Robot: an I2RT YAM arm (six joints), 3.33 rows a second.
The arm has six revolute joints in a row. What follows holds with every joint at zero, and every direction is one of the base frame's. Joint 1 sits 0.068 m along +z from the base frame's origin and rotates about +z. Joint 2 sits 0.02 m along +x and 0.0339 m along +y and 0.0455 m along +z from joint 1 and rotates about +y. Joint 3 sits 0.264 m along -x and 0.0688 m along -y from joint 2 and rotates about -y. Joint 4 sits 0.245 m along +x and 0.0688 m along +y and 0.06 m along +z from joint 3 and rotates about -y. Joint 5 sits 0.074 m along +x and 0.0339 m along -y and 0.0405 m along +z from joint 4 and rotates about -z. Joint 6 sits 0.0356 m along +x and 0.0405 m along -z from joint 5 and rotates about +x. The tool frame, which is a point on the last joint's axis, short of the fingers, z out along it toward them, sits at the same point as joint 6; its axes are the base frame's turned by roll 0, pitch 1.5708 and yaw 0 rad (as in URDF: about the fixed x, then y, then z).
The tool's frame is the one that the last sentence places.
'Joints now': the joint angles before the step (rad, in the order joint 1, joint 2, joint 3, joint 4, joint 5, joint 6). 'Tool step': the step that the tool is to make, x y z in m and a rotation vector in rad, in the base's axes. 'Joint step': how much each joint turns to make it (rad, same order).
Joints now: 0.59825, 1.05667, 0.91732, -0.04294, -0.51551, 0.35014
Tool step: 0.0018, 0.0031, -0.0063, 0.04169, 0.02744, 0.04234
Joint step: 0.00008, 0.01225, -0.03036, 0.06868, -0.05007, 0.04906
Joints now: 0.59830, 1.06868, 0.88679, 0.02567, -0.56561, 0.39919
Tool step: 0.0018, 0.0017, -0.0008, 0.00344, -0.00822, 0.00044
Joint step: 0.00175, 0.00940, -0.00162, 0.01874, 0.00157, -0.00186
